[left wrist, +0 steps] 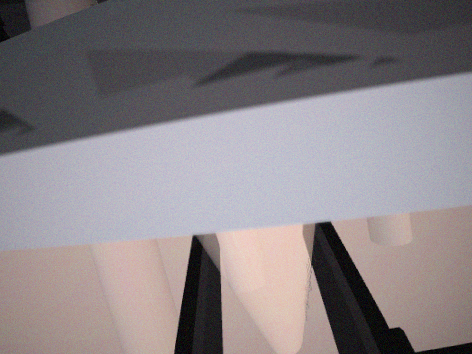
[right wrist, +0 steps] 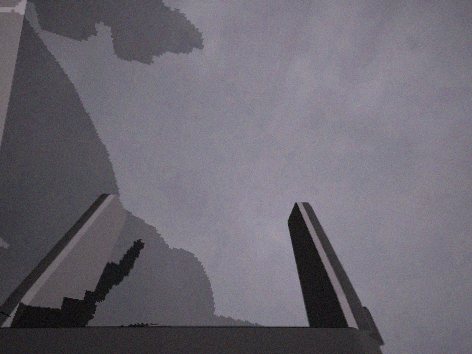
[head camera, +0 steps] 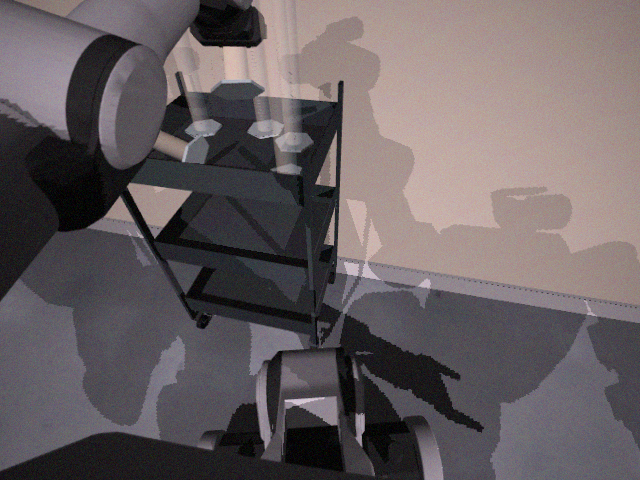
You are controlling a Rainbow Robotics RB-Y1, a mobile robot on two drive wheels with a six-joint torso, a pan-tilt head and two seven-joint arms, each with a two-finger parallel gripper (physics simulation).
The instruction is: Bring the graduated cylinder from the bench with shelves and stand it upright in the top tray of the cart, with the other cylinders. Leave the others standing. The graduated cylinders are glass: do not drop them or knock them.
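Frame: origin at the robot's base, x up, y back, z right, level; metres.
Where they show: left gripper, between the fingertips: [head camera: 235, 42]; right gripper, between the fingertips: [right wrist: 209, 208].
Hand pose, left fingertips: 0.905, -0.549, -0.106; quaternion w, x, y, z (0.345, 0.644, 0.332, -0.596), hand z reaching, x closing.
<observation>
Things, the pixels of their centre, and the offset from my left fingertips, as dx, dy, dz. "*": a spot on its surface instead.
- graduated cylinder, middle of its body: [left wrist: 274, 295] +0.062, -0.038, -0.001
- cart's top tray, a spot on its surface: [head camera: 206, 173] * -0.193, +0.141, -0.075
My left gripper [head camera: 227, 41] [left wrist: 259, 228] is shut on a graduated cylinder [head camera: 236, 64] [left wrist: 265, 270], held upright with its hexagonal base [head camera: 237, 89] [left wrist: 235, 175] above the cart's top tray [head camera: 206, 173]. In the head view, cylinders stand in the tray at back left [head camera: 203, 127], centre [head camera: 265, 129] and right [head camera: 294, 142]. Another base [head camera: 286, 168] partly shows behind the front rim. One cylinder [head camera: 173, 146] lies on its side at the tray's left, partly hidden by my arm. My right gripper [right wrist: 209, 208] is open and empty over the floor.
The dark cart [head camera: 339, 134] has two lower shelves and stands near the beige wall [head camera: 506, 129]. My left arm [head camera: 131, 105] covers the picture's left side. My wheeled base [head camera: 312, 372] is at the bottom. Arm shadows fall on wall and floor.
</observation>
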